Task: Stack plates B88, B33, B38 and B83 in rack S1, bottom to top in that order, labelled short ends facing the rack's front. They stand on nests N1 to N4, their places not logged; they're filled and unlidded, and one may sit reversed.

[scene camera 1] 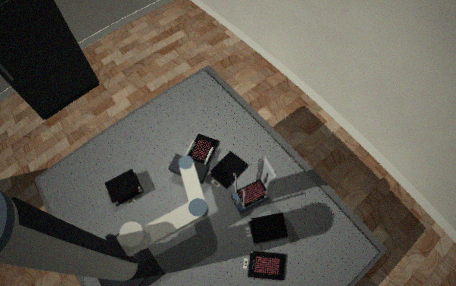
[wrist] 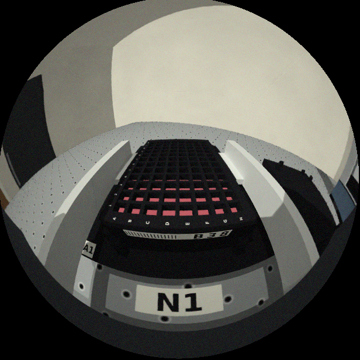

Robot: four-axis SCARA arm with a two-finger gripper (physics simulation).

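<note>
Plate B38, unlidded with pink-red wells, sits level in nest N1; its label is on the short end above the N1 sign. My gripper is shut on it, one finger along each long side. Rack S1 stands to the right with a red-welled plate on top inside; what lies under that plate is hidden. Nests N2 and N3 are black and hold no plate. A red-welled plate lies on nest N4, its label unreadable.
Another black nest-like block stands at the left of the grey table. N2 lies between N1 and S1, close to my right finger in the wrist view. S1 has upright posts and a tall back panel. A big black block stands beyond the table.
</note>
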